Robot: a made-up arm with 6 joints.
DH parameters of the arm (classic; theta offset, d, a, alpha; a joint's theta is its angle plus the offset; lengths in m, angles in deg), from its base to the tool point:
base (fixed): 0 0 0 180
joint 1: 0 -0.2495 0.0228 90
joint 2: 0 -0.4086 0.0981 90
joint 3: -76.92 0 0.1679 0
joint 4: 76.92 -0.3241 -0.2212 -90
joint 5: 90 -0.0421 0.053 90
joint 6: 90 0.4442 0.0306 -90
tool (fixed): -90 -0.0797 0 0
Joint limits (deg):
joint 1: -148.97..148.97
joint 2: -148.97..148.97
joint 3: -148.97..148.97
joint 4: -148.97..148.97
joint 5: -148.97..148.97
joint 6: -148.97..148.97
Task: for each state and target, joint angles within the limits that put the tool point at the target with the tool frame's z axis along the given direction. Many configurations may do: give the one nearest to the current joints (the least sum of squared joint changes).
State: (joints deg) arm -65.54 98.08 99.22 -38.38 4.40 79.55
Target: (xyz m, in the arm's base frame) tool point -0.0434 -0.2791 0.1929 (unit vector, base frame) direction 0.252 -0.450 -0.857
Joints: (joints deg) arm -64.86 130.42 123.04 -50.24 -24.66 68.92
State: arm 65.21 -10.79 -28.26 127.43 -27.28 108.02
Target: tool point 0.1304 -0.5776 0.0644 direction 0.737 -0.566 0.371
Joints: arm 36.95 -60.11 -9.04 116.29 21.26 131.73
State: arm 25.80 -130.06 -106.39 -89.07 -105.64 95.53
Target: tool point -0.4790 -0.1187 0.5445 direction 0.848 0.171 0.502
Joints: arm 65.85 -92.65 -105.01 -81.11 -118.15 63.04
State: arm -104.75 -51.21 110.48 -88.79 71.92 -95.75
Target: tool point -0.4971 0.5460 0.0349 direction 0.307 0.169 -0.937
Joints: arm -148.77 -47.92 143.88 -68.81 45.26 -135.03
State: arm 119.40 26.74 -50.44 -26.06 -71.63 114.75
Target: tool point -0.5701 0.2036 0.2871 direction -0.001 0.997 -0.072
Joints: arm 122.05 -0.06 -25.77 -38.20 -56.07 97.32
